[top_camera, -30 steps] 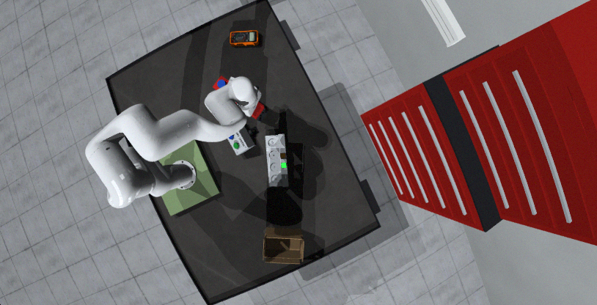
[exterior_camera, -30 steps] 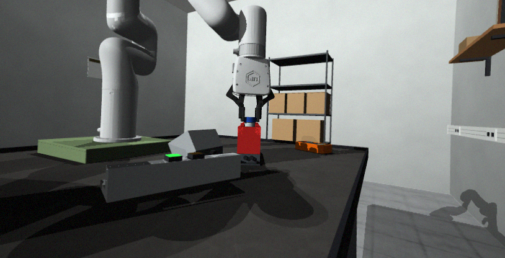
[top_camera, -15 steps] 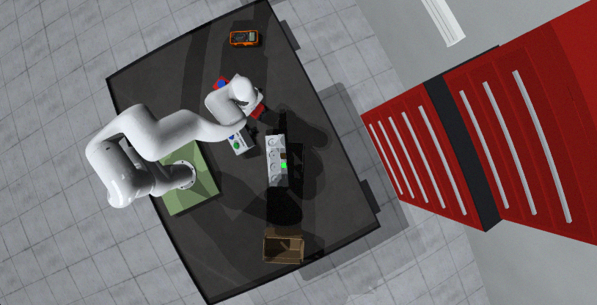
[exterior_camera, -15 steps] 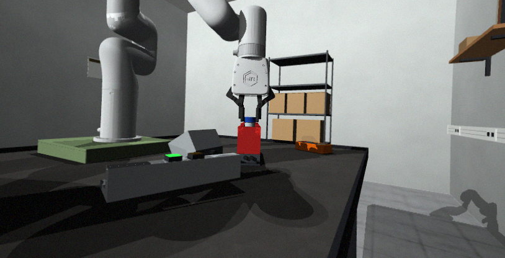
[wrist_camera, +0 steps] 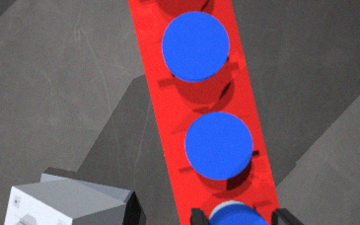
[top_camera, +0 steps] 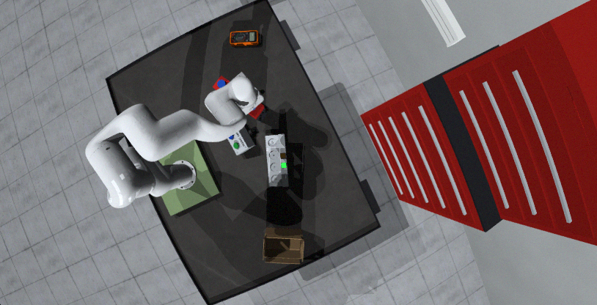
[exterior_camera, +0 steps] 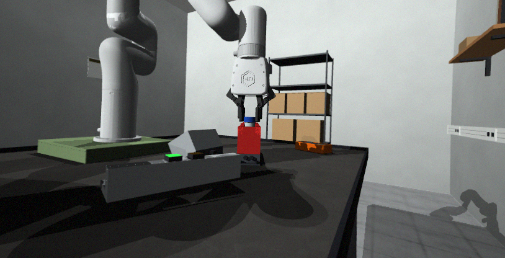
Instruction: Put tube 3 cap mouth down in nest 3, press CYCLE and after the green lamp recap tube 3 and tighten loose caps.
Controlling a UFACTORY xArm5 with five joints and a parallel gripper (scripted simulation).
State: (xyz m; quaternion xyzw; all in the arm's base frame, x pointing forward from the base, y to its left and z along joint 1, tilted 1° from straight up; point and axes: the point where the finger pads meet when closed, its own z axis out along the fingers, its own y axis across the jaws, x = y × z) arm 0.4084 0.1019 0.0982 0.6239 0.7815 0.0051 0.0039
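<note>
Now: the green ready key 130 mm behind my hand, 110 mm to the right of it and 60 mm below it. Round my hand: key housing (120 mm behind, 80 mm to the right, 70 mm below); blue cycle key (140 mm behind, 60 mm to the right, 60 mm below); orange multimeter (110 mm ahead, 320 mm to the left, 110 mm below).
</note>
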